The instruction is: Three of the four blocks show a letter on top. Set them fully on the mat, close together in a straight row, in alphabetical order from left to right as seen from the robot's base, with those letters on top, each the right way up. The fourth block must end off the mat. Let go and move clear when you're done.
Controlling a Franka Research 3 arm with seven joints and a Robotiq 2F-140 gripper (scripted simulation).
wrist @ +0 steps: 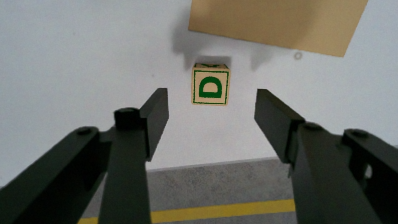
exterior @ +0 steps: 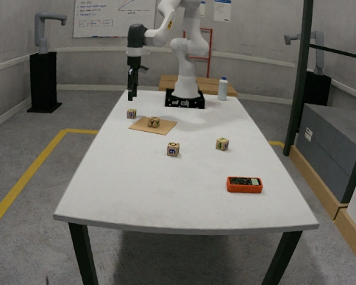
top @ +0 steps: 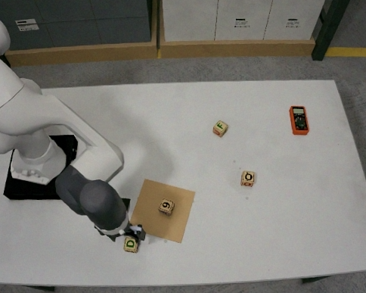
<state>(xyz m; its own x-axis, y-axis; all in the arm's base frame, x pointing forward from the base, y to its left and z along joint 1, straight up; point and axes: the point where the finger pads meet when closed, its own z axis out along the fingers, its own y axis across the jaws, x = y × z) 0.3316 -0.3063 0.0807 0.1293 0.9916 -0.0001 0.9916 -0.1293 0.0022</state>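
Now: hand 110 mm above the block. Also, from my hand: tan mat: 110 mm ahead, 130 mm to the left, 130 mm below; then orange multimeter: 680 mm ahead, 500 mm to the left, 120 mm below; then white bottle: 520 mm behind, 580 mm to the left, 50 mm below.
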